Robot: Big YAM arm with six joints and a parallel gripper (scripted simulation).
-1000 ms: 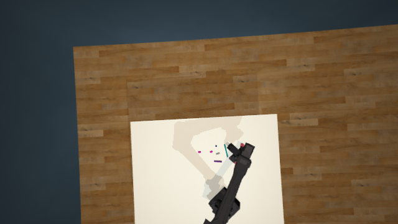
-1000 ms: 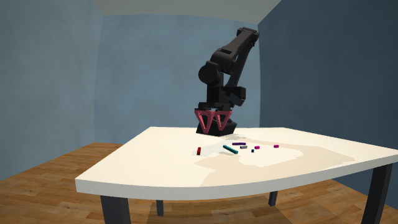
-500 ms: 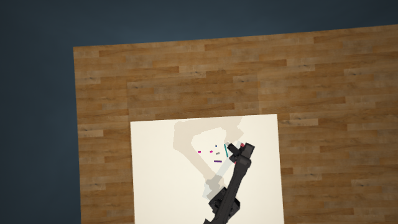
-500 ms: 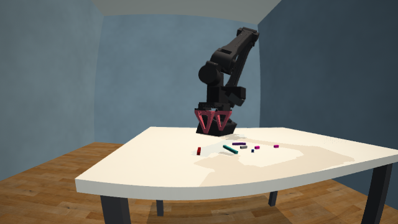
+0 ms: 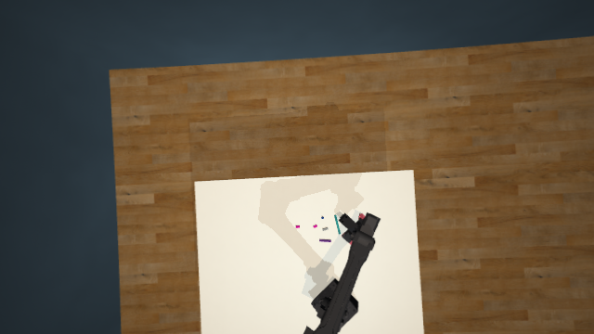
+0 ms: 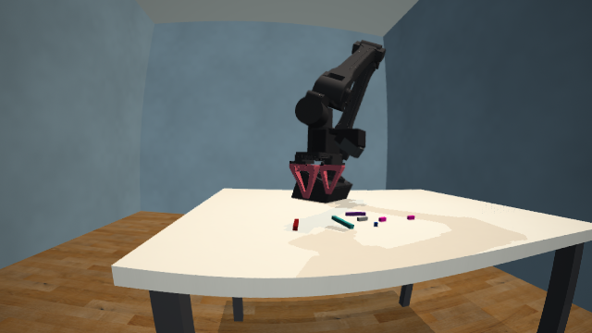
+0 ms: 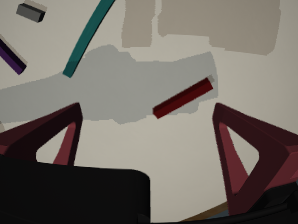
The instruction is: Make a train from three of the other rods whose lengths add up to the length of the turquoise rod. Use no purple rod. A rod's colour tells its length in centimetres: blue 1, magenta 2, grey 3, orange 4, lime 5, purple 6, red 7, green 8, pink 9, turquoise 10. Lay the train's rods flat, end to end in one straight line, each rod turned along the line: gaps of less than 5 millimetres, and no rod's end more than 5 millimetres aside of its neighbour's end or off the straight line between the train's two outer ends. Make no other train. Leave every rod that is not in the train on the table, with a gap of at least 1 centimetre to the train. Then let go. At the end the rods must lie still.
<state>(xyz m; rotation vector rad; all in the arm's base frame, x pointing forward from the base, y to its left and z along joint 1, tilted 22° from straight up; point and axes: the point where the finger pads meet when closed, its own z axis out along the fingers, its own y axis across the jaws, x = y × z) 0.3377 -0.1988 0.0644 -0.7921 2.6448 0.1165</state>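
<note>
My hand is 5 cm short of the blue rod, 14 cm to the right of it and 8 cm above it. The rest, counted from my hand: red rod 1 cm behind, 5 cm to the right, 8 cm below; turquoise rod 7 cm to the left, 8 cm below; grey rod 1 cm behind, 13 cm to the left, 8 cm below.
</note>
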